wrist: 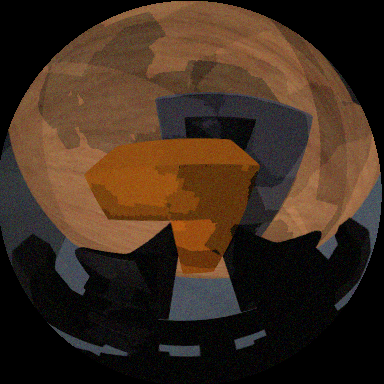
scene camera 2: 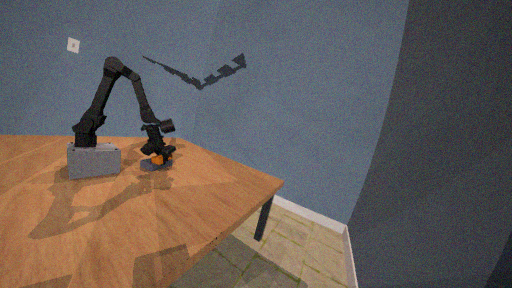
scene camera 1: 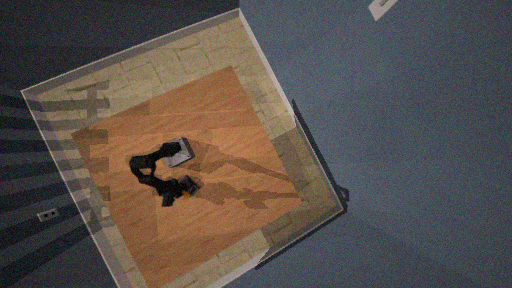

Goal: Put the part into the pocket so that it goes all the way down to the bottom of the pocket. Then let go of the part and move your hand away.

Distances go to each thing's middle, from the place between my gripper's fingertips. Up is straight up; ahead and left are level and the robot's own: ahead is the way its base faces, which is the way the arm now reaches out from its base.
Now: the pocket block (wrist: pixel 274 134) 30 mm behind my hand, 20 mm to the left of it and 20 mm below it. The rest, counted from my hand: orange part (wrist: pixel 202 185) 10 mm behind, 20 mm to the right, 20 mm above.
